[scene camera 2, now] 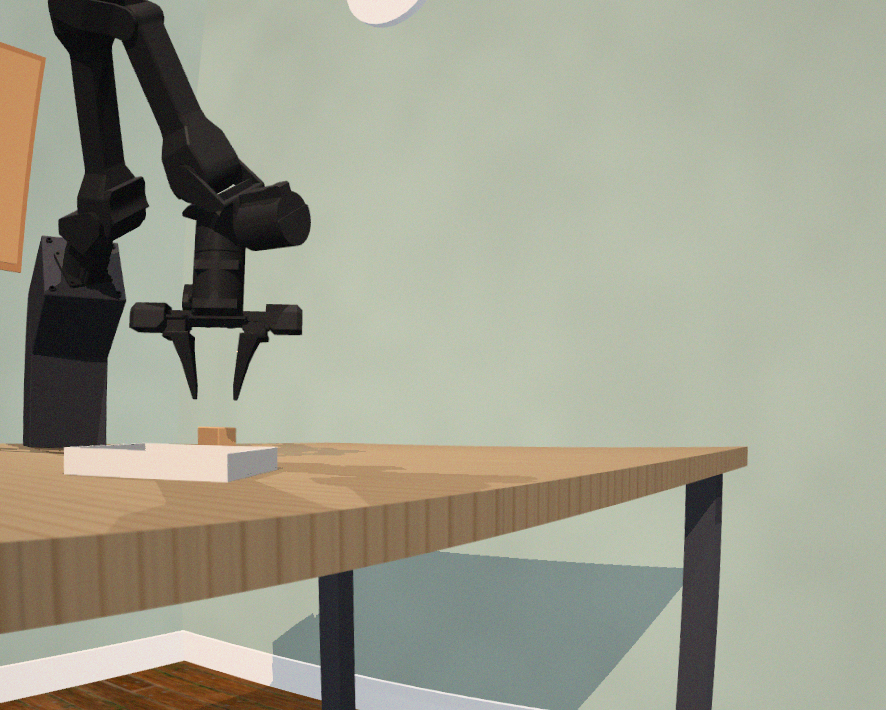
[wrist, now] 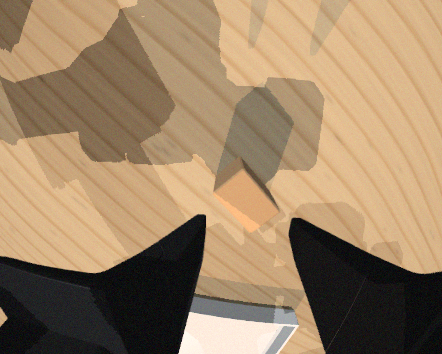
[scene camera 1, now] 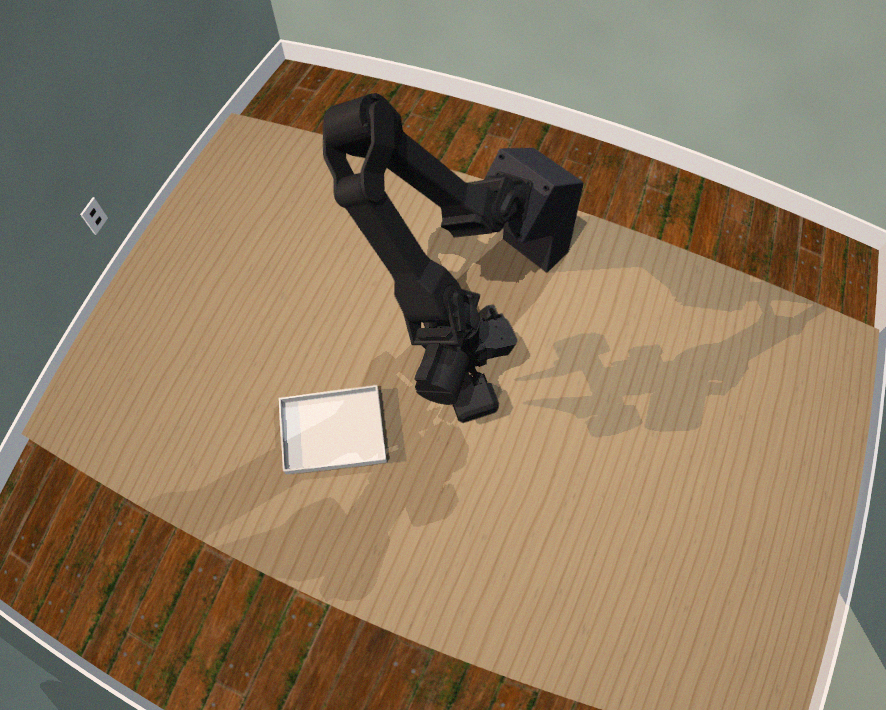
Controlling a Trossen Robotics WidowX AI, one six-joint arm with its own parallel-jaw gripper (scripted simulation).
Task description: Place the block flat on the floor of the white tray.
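Wrist view: my gripper visible; scene camera 1: my gripper visible as well. The pictures show my gripper and a white tray.
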